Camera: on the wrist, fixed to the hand. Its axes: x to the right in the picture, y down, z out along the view.
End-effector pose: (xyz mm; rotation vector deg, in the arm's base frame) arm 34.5 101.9 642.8 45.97 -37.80 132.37
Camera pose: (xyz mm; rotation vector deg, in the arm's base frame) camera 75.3 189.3 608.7 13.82 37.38 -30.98
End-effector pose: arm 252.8 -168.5 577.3 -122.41 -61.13 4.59
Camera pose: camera 210.8 -185.8 669.0 68.53 -133.73 -84.88
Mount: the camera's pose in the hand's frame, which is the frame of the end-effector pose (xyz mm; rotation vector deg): -16.6 -79.8 -61.9 -5.15 24.96 -178.18
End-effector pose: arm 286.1 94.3 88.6 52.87 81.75 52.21
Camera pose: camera 222.1 46.5 24.6 -101.62 69.15 -74.49
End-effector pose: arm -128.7 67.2 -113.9 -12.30 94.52 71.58
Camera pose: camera -106.5 -24.6 -153.2 -109.86 -4.71 -71.05
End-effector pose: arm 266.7 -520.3 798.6 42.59 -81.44 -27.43
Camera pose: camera 336.2 -553.2 731.1 -106.65 -71.49 106.77
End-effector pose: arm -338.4 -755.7 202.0 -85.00 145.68 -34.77
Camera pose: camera -285.2 -759.2 289.4 121.28 70.75 16.69
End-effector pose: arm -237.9 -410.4 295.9 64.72 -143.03 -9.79
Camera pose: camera -147.7 -448.2 326.2 152.20 73.63 -28.26
